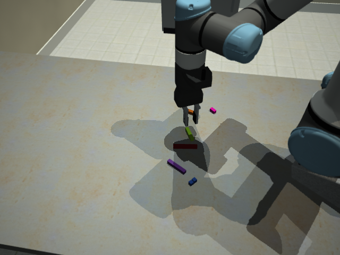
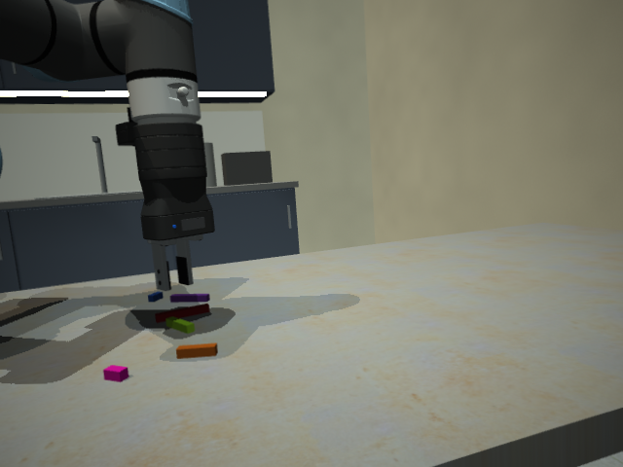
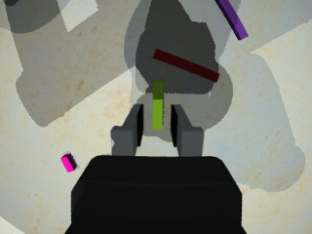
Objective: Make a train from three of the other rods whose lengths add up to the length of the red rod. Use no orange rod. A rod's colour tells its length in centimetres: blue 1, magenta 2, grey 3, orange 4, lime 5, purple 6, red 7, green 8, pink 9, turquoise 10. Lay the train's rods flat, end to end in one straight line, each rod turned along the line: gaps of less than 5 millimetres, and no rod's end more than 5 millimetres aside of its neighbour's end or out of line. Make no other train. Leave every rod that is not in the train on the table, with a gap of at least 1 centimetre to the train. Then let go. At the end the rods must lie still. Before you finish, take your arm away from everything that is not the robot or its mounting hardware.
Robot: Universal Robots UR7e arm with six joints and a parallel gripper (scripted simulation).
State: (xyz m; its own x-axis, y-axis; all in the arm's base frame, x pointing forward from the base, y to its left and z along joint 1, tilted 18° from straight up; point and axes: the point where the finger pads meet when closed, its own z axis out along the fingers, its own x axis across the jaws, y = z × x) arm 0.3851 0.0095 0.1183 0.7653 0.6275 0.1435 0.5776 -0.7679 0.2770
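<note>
The lime rod is 70 mm below my hand. From my hand the other things lie so: red rod 50 mm to the left, 70 mm below; purple rod 130 mm to the left, 70 mm below; orange rod 30 mm ahead, 100 mm to the right, 70 mm below.
</note>
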